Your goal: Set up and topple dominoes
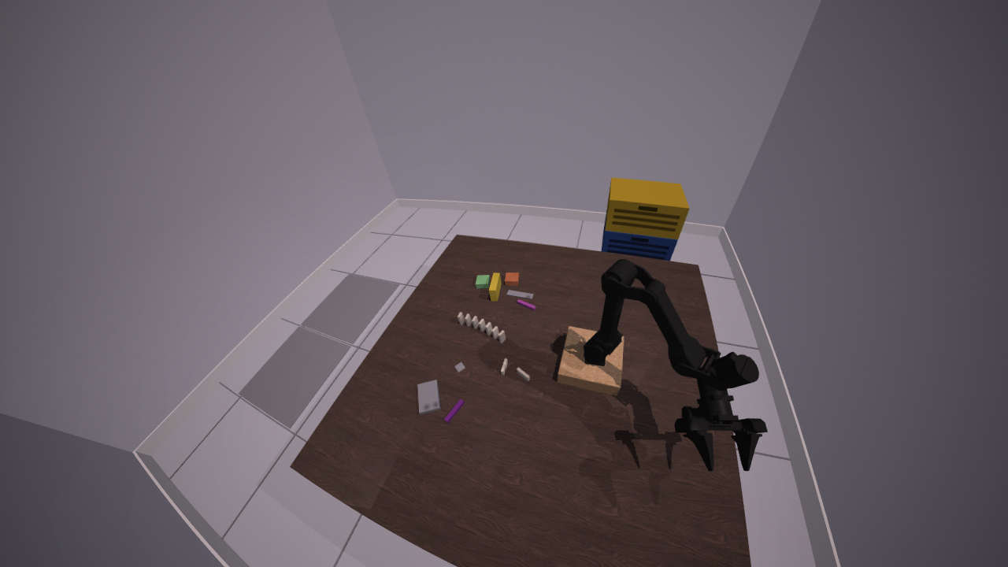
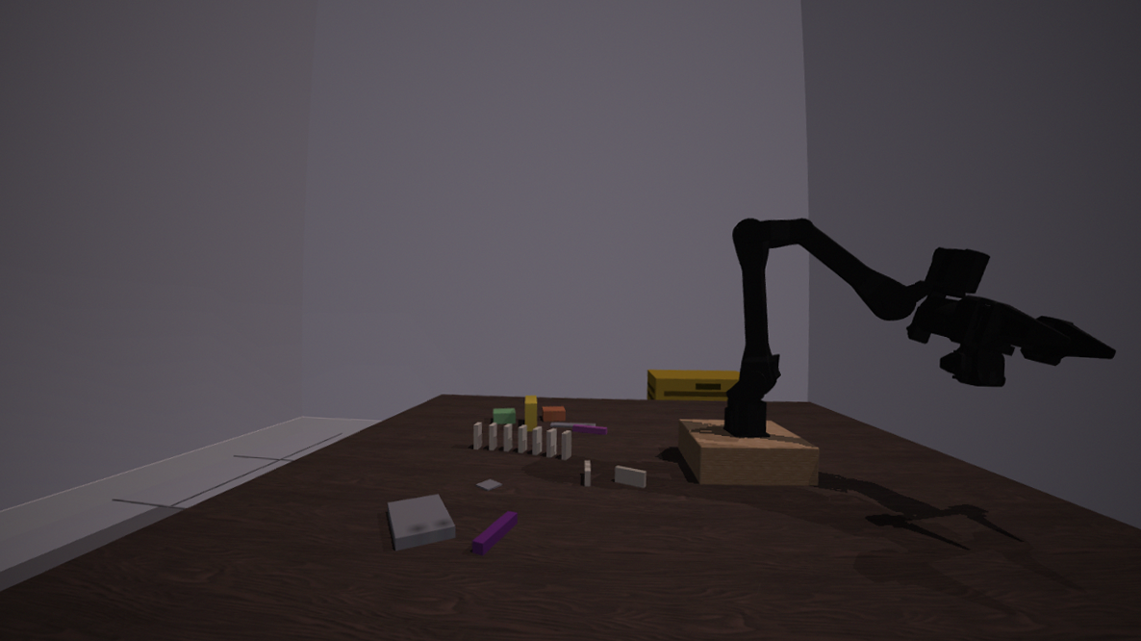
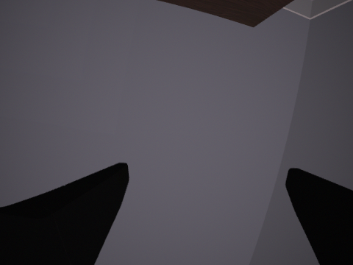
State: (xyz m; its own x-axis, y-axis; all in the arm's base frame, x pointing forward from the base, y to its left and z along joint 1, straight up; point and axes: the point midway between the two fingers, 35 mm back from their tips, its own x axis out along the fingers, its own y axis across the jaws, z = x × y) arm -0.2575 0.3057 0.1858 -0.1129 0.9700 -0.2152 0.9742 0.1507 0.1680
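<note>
Now: gripper tip 68 cm short of the purple stick, 8 cm to the left of it and 24 cm above it. Round my gripper tip: small grey tile (72 cm ahead, 24 cm to the right, 24 cm below); then magenta bar (54 cm ahead, 57 cm to the right, 24 cm below); then grey flat block (79 cm ahead, 11 cm to the right, 24 cm below).
</note>
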